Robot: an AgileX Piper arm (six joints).
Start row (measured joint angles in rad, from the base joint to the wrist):
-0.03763, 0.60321, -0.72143, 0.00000, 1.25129, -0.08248
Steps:
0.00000, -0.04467, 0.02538, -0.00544, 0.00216, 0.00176
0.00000, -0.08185, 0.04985, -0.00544, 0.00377, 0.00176
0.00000, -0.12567, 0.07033, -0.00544, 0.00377, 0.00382
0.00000, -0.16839, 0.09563, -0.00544, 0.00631, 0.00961
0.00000, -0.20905, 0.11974, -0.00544, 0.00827, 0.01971
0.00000, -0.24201, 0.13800, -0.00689, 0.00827, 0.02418
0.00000, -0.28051, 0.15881, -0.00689, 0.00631, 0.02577
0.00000, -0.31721, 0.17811, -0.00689, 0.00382, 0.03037
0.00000, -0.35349, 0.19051, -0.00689, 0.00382, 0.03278
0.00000, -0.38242, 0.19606, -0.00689, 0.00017, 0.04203
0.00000, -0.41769, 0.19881, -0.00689, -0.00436, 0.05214
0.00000, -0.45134, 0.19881, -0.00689, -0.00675, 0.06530
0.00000, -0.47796, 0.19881, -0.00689, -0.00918, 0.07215
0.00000, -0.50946, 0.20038, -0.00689, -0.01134, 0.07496
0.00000, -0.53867, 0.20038, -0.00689, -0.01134, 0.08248
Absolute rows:
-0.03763, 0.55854, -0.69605, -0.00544, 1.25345, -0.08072
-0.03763, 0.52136, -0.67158, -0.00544, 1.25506, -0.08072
-0.03763, 0.47754, -0.65110, -0.00544, 1.25506, -0.07866
-0.03763, 0.43482, -0.62580, -0.00544, 1.25760, -0.07287
-0.03763, 0.39416, -0.60169, -0.00544, 1.25956, -0.06277
-0.03763, 0.36120, -0.58343, -0.00689, 1.25956, -0.05830
-0.03763, 0.32270, -0.56262, -0.00689, 1.25760, -0.05671
-0.03763, 0.28600, -0.54332, -0.00689, 1.25511, -0.05211
-0.03763, 0.24972, -0.53092, -0.00689, 1.25511, -0.04970
-0.03763, 0.22079, -0.52537, -0.00689, 1.25146, -0.04045
-0.03763, 0.18552, -0.52262, -0.00689, 1.24693, -0.03034
-0.03763, 0.15187, -0.52262, -0.00689, 1.24454, -0.01718
-0.03763, 0.12525, -0.52262, -0.00689, 1.24211, -0.01033
-0.03763, 0.09375, -0.52105, -0.00689, 1.23995, -0.00752
-0.03763, 0.06454, -0.52105, -0.00689, 1.23995, 0.00000

